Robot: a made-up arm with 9 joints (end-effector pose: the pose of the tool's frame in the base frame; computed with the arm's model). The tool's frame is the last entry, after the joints.
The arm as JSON. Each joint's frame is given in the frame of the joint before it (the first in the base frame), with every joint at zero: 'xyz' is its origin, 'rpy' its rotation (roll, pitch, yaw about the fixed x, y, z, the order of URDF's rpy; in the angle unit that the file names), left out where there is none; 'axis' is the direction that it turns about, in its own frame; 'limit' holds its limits. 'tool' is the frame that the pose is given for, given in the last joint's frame.
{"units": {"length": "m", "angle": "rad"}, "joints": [
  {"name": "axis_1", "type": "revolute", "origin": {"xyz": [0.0, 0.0, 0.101], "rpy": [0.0, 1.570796, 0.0]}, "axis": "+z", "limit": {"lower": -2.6, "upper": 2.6}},
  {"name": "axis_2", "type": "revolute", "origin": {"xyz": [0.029, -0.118, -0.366], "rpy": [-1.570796, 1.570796, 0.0]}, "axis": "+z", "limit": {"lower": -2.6, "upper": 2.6}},
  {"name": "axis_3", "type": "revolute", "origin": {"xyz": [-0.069, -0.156, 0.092], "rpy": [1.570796, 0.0, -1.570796]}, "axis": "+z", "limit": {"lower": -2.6, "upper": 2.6}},
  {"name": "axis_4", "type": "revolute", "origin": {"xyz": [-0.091, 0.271, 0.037], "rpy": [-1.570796, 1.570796, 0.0]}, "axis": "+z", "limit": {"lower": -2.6, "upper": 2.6}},
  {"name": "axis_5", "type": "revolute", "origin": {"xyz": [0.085, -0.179, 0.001], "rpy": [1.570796, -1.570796, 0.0]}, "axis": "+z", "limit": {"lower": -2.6, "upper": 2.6}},
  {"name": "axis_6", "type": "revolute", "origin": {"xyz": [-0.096, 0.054, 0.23], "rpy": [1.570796, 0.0, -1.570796]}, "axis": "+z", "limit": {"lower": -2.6, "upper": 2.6}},
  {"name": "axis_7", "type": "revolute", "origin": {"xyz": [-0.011, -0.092, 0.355], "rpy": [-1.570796, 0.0, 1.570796]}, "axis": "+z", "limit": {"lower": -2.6, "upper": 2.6}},
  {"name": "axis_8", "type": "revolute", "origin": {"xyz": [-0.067, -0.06, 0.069], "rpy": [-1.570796, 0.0, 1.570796]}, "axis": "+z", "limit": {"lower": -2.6, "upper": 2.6}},
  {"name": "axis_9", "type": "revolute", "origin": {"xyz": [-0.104, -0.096, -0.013], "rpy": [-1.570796, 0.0, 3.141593]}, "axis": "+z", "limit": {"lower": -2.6, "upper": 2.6}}
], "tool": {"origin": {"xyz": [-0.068, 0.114, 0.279], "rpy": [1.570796, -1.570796, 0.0]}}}
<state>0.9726 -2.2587 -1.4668 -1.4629 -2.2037 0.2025 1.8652 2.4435 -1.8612</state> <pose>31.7 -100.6 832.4 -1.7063 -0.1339 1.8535</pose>
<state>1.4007 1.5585 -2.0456 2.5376 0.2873 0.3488 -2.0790 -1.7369 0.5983</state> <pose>-655.4 362.9 148.1 -1.1797 0.8873 2.0798</pose>
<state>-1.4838 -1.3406 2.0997 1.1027 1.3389 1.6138 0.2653 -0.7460 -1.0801</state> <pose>123.6 -661.7 750.4 -1.0239 -0.6728 0.2154</pose>
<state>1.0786 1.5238 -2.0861 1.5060 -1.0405 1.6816 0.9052 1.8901 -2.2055</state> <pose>-411.8 -36.6 320.3 -2.0583 -1.4078 2.9753</pose>
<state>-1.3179 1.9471 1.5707 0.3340 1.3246 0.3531 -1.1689 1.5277 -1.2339</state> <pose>-553.7 514.7 -19.7 2.9086 1.2172 2.5880</pose>
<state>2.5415 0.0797 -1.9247 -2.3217 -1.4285 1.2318 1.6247 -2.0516 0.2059</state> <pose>-120.7 117.4 1164.7 0.3036 -1.0366 0.5529</pose>
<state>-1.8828 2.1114 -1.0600 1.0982 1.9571 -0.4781 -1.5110 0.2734 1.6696</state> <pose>4.9 405.0 -280.9 1.6241 -0.2839 0.4797</pose>
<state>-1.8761 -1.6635 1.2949 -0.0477 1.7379 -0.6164 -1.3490 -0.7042 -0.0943</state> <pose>84.6 -640.4 166.1 -1.6697 -0.3780 -0.1273</pose>
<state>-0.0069 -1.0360 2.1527 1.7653 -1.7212 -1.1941 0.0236 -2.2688 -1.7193</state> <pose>-751.5 134.2 224.0 -2.2589 -0.5869 1.7012</pose>
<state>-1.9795 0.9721 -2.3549 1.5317 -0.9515 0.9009 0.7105 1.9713 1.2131</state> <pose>-570.6 -10.0 -11.9 -0.9755 0.6632 -2.1868</pose>
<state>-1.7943 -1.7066 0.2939 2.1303 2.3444 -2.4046 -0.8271 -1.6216 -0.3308</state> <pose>-1506.8 -222.8 -70.8 -0.6641 -0.2217 -3.0758</pose>
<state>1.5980 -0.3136 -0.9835 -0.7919 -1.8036 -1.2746 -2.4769 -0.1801 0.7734</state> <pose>680.7 631.3 180.1 -2.4912 0.4752 0.6833</pose>
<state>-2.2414 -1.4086 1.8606 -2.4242 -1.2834 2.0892 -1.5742 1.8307 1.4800</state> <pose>-434.9 473.8 579.7 -1.9631 -0.3484 -3.1198</pose>
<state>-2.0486 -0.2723 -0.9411 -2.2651 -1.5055 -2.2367 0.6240 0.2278 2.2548</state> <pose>16.8 -62.5 -907.8 -1.1888 0.3966 0.8697</pose>
